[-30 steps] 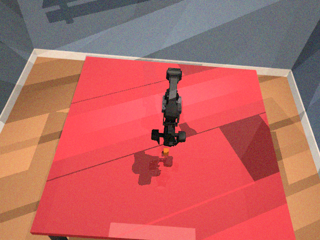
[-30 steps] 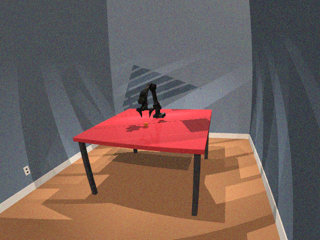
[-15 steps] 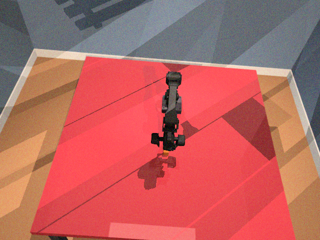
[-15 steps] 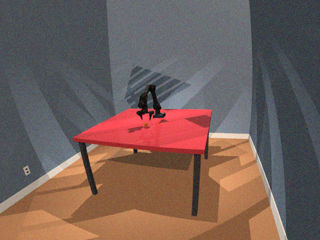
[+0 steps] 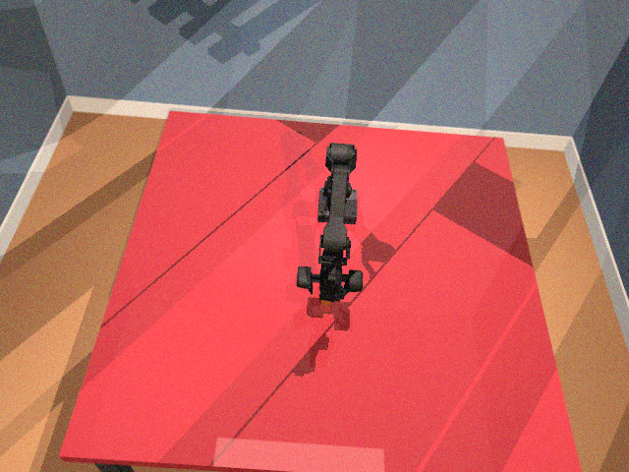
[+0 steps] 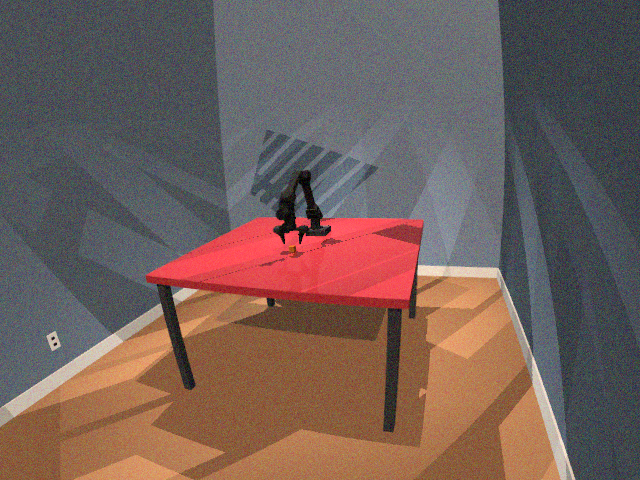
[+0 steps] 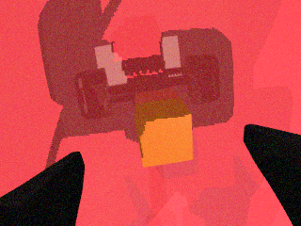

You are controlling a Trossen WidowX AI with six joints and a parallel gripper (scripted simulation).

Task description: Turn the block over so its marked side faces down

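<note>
Right now the block is 1 cm behind my gripper tip and 2 cm below it.
</note>
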